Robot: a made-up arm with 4 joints.
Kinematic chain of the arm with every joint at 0, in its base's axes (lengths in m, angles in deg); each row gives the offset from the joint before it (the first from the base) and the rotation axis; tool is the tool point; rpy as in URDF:
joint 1: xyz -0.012 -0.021 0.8 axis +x
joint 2: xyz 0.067 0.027 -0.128 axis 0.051 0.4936 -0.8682
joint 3: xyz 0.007 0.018 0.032 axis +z
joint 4: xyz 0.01 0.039 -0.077 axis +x
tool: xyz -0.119 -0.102 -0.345 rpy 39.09 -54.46 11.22
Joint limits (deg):
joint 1: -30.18..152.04
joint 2: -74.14..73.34
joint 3: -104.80..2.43
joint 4: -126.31..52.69
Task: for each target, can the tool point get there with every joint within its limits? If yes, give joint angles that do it. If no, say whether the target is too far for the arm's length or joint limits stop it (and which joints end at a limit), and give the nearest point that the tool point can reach.
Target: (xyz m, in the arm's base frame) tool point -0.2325 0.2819 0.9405
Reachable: yes | joints 83.73 -3.64 -96.72 -56.85
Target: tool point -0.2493 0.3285 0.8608
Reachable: yes | joints 74.77 59.19 -20.35 -22.75
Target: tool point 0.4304 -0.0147 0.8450
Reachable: no: joint limits stop it (at a limit: joint 2, joint 3, joint 4) | nearest point 0.2654 0.0017 0.9619 | short by 0.203 m
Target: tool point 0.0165 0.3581 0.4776
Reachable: yes | joints 58.85 -53.79 -66.65 -29.23
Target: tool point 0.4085 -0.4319 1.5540
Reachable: no: too far | nearest point 0.2340 -0.2107 1.2591 | short by 0.408 m
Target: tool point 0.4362 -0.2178 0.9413
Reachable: no: joint limits stop it (at a limit: joint 1, joint 2, joint 3) | nearest point 0.2877 -0.2131 0.8323 | short by 0.184 m
